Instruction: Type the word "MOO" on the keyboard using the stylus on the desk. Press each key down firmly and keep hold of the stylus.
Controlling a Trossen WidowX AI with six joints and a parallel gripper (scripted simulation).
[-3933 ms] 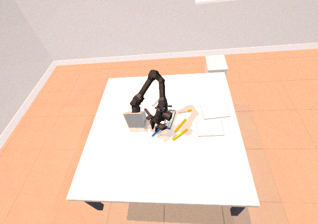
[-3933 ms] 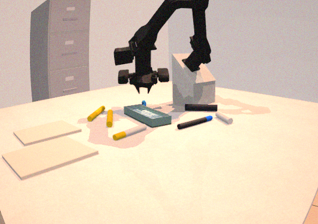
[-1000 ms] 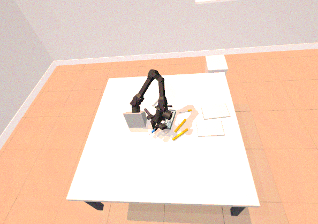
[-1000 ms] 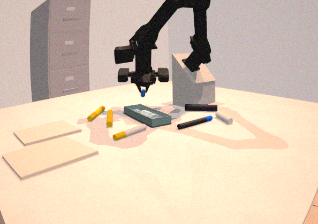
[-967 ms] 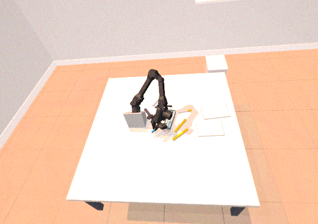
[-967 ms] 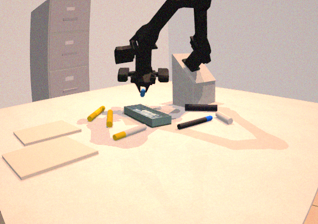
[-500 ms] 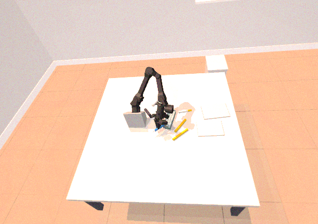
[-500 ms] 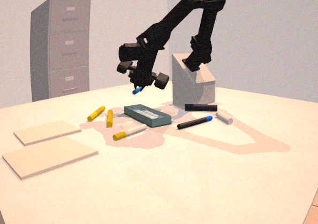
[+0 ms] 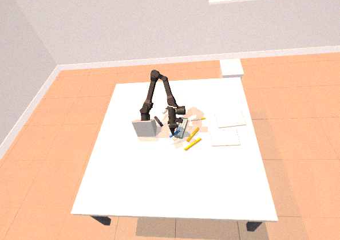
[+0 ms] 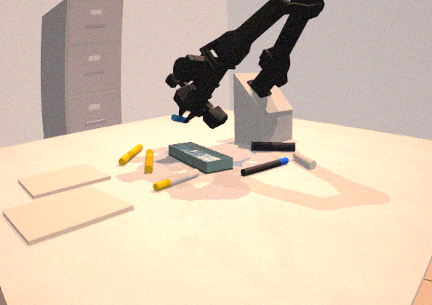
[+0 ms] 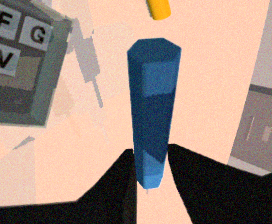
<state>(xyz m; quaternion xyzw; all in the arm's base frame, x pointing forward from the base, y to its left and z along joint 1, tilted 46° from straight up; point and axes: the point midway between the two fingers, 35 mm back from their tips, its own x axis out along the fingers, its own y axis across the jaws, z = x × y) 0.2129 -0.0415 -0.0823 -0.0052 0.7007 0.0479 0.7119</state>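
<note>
My gripper tip is 10 mm past the stylus and 10 mm to the left of it. Also, from my gripper tip: black bar 130 mm behind, 210 mm to the left, 70 mm below; then blue-capped pen 290 mm to the left, 70 mm below; then yellow-capped pen 230 mm ahead, 190 mm to the left, 70 mm below.
</note>
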